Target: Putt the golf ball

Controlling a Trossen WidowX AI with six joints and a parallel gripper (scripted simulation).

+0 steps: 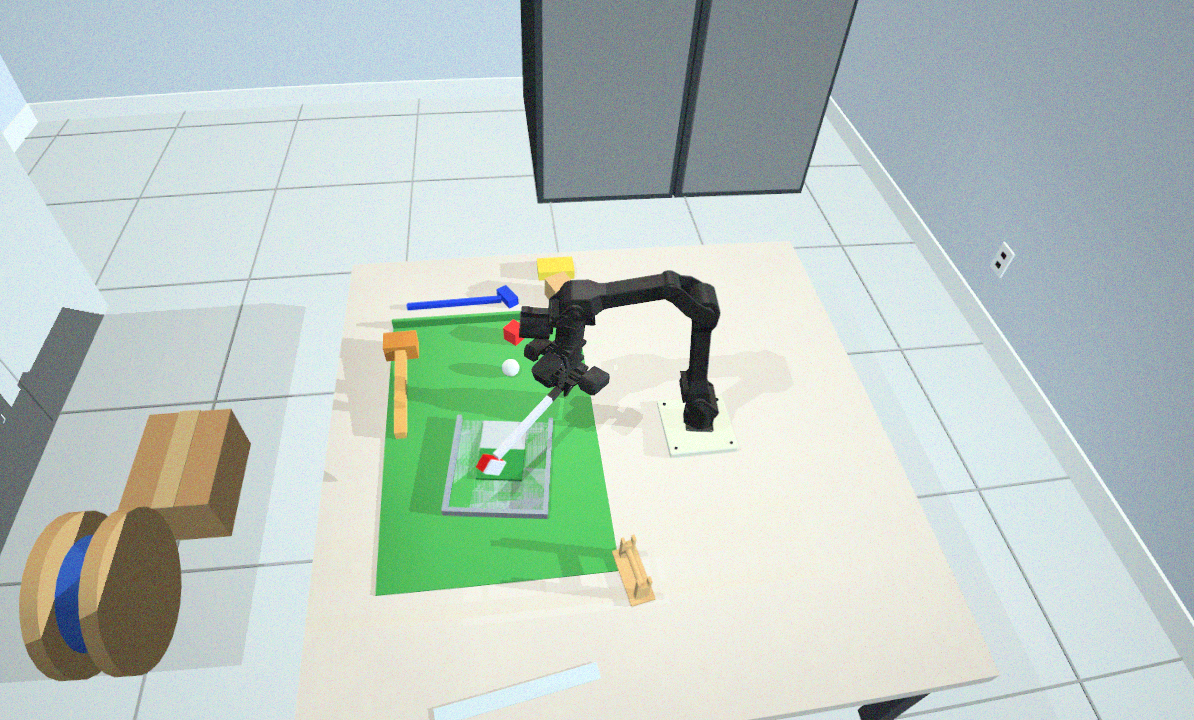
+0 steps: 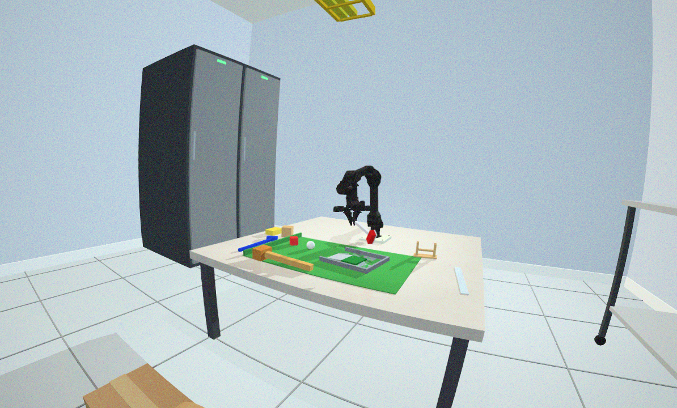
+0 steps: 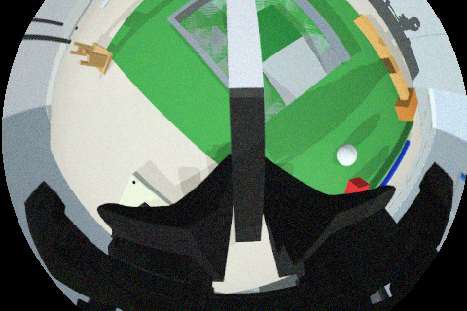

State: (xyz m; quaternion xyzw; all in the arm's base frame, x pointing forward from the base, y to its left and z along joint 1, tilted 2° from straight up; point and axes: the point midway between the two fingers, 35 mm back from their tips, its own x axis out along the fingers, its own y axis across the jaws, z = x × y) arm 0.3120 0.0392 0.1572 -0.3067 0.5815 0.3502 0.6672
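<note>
My gripper tip is now 6 cm short of the red putter, 10 cm to the right of it and 1 cm below it. Also, from my gripper tip: white golf ball 14 cm ahead, 16 cm to the right, 11 cm below; wooden rack 16 cm behind, 35 cm to the left, 10 cm below; red cube 14 cm ahead, 28 cm to the right, 11 cm below.
</note>
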